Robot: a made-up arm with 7 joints.
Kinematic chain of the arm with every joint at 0, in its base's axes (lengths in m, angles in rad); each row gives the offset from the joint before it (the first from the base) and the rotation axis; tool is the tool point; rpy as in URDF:
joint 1: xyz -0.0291 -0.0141 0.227 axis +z
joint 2: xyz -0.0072 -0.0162 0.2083 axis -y
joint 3: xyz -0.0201 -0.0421 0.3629 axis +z
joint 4: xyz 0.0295 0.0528 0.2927 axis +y
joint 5: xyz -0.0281 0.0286 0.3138 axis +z
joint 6: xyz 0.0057 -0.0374 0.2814 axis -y
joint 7: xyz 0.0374 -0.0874 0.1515 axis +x
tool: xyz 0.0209 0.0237 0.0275 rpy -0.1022 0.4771 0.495
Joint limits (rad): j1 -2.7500..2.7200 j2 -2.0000..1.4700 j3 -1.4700..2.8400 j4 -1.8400..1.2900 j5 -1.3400..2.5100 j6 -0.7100..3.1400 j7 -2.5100..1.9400
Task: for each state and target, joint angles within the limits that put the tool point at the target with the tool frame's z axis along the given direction. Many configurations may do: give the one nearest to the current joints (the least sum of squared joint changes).
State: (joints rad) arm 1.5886 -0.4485 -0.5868 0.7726 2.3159 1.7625 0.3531
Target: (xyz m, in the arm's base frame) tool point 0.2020 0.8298 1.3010 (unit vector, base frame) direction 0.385 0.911 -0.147
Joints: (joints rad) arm 1.5843 -0.1782 -0.4228 0.9302 2.5100 0.9074 0.7254
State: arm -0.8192 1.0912 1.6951 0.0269 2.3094 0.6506 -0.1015
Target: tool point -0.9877 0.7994 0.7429 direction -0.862 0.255 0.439
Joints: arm -0.2367 1.2684 1.4500 0.7831 1.8442 0.4454 -0.4589
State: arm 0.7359 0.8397 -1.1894 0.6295 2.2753 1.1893 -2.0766
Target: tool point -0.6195 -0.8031 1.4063 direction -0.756 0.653 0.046
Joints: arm 0.6116 0.8452 -1.4195 0.2125 2.1473 0.8941 -1.7222
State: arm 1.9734 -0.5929 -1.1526 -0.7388 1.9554 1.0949 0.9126
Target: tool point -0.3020 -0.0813 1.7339 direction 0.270 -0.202 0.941
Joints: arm 2.1853 -0.2136 -1.1956 -0.7103 1.8145 1.1059 0.7150
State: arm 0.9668 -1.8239 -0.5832 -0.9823 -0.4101 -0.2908 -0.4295
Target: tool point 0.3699 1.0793 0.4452 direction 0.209 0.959 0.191
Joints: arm 0.7964 -2.0000 -0.9519 -1.1135 -0.5459 0.0485 0.2856
